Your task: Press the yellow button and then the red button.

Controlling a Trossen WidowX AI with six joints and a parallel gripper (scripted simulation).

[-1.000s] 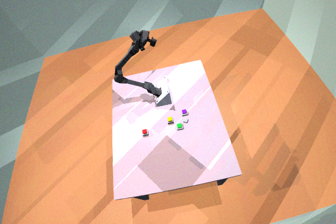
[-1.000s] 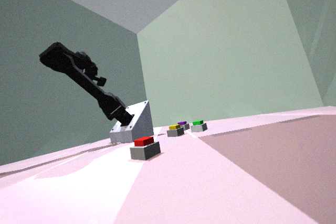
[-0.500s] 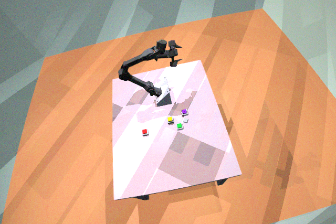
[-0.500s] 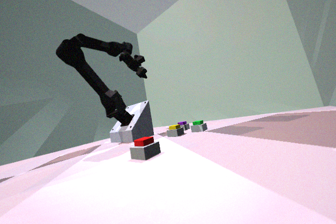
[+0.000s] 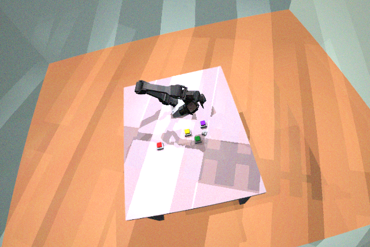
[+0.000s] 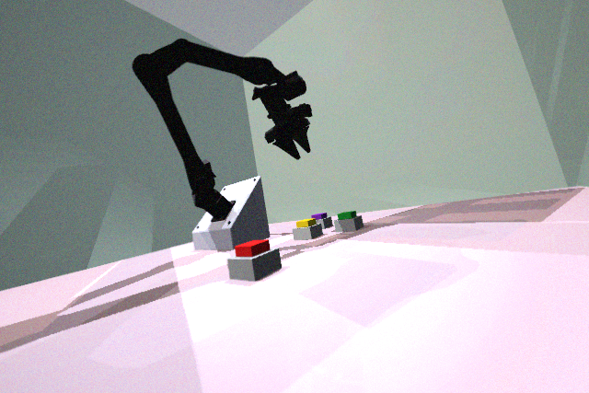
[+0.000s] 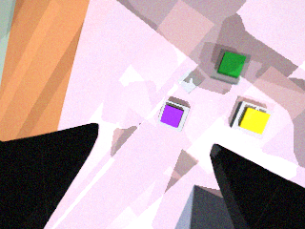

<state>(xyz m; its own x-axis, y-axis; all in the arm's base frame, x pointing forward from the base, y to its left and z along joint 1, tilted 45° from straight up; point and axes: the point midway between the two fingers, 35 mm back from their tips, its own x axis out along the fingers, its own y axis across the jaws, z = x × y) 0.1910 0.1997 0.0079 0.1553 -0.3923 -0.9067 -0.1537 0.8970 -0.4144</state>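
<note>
Now: gripper tip 4 cm short of the yellow button, 10 cm to the left of it and 17 cm above it. From my gripper tip the other things lie so: block: 7 cm ahead, 2 cm to the left, 20 cm below; purple button: 2 cm to the left, 17 cm below; green button: 11 cm ahead, 4 cm to the right, 17 cm below.
</note>
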